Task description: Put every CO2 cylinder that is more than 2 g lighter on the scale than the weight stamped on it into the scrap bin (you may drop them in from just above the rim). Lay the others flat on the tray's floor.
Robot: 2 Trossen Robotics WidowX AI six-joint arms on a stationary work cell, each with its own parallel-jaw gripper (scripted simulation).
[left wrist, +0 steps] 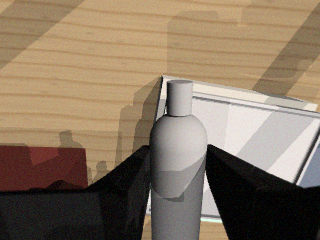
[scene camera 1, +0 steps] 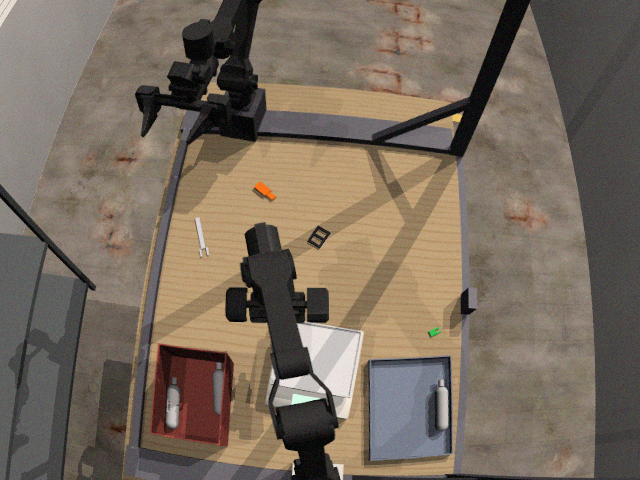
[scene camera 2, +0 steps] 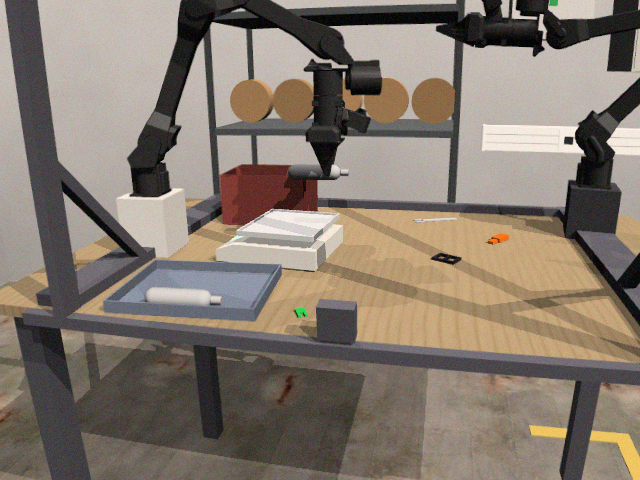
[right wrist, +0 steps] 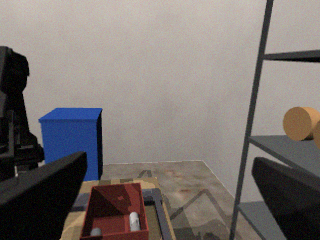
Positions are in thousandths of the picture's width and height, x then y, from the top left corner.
Labels:
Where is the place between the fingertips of the left gripper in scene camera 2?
513, 364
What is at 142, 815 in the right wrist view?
The right gripper.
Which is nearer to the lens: the red scrap bin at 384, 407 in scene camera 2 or the white scale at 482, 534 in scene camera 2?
The white scale.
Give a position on a white scale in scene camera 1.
At 445, 826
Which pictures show the right gripper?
Scene camera 1, scene camera 2 and the right wrist view only.

